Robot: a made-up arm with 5 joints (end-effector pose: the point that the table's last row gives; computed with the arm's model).
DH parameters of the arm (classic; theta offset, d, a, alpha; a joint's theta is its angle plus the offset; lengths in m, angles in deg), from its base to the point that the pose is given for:
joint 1: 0 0.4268 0 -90
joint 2: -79.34 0 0.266 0
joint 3: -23.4 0 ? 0
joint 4: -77.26 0 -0.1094 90
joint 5: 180 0.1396 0 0
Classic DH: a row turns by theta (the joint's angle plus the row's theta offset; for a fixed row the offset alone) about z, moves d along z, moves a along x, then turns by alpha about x.
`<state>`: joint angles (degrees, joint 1 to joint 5).
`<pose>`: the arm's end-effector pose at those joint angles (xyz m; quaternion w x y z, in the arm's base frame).
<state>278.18 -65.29 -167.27 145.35 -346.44</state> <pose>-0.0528 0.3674 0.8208 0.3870 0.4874 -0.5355 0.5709</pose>
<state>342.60 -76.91 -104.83 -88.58 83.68</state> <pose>-0.4435 0.1390 0.7424 0.3855 0.4506 -0.5475 -0.5904</pose>
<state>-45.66 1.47 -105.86 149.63 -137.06</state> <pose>0.2283 -0.2337 0.6610 0.3845 -0.6447 -0.6606 -0.0091</pose>
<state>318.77 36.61 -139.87 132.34 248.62</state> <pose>0.3903 -0.3420 0.5764 0.2439 -0.7922 -0.5562 0.0594</pose>
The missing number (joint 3, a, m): -0.3291
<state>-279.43 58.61 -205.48 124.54 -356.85</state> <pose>0.0848 0.5107 0.7419 0.1292 -0.7656 -0.6135 -0.1442</pose>
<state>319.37 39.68 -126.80 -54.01 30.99</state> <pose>0.4033 -0.3461 0.8303 0.0792 0.2698 -0.1947 0.9397</pose>
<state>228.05 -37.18 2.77 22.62 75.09</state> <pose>-0.1725 -0.1920 0.3267 0.0489 -0.2325 -0.9671 0.0903</pose>
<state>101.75 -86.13 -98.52 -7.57 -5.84</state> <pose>0.1003 -0.4820 0.9209 0.7384 0.0629 0.0859 -0.6659</pose>
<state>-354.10 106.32 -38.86 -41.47 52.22</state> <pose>0.0055 0.0006 -0.0574 0.1092 0.8959 -0.3832 -0.1966</pose>
